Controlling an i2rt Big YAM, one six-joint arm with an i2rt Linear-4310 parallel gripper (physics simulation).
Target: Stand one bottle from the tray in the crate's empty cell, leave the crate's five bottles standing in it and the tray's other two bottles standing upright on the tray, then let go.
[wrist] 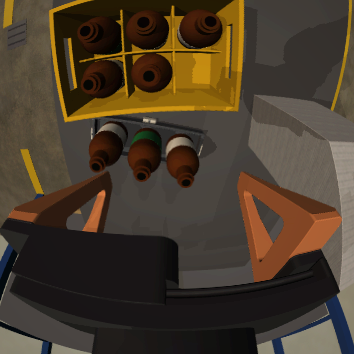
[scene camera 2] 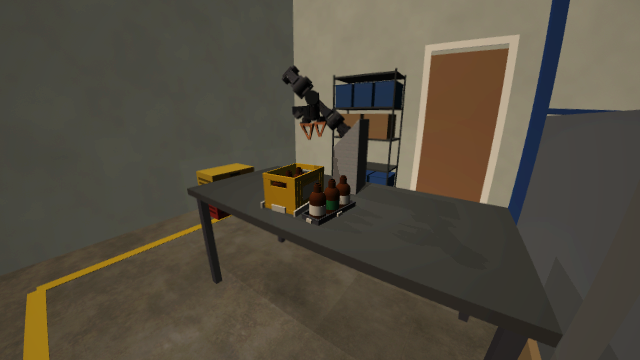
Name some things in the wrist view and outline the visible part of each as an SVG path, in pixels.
My gripper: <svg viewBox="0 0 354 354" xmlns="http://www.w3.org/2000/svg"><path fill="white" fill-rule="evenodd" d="M0 227L1 235L18 254L10 270L15 274L9 292L33 308L68 326L94 334L91 354L258 354L255 334L283 325L321 305L340 292L326 258L320 249L342 220L337 210L330 205L277 186L245 171L240 171L237 191L254 282L203 288L178 288L178 245L174 240L159 235L103 233L112 189L109 171L103 171L76 184L15 206ZM252 195L283 219L283 227L274 242L272 242L259 217ZM97 194L83 229L67 229L67 217Z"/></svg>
A green-labelled bottle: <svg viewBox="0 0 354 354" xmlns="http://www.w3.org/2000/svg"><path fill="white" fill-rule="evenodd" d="M150 127L143 127L135 132L127 153L128 164L133 170L133 176L138 181L145 181L150 176L150 173L156 170L161 160L161 137L155 129Z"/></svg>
A green-labelled bottle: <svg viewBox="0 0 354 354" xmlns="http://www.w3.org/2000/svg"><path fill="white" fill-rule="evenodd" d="M78 27L77 36L81 46L87 52L92 54L114 54L122 50L121 26L112 18L96 16L83 22Z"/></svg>
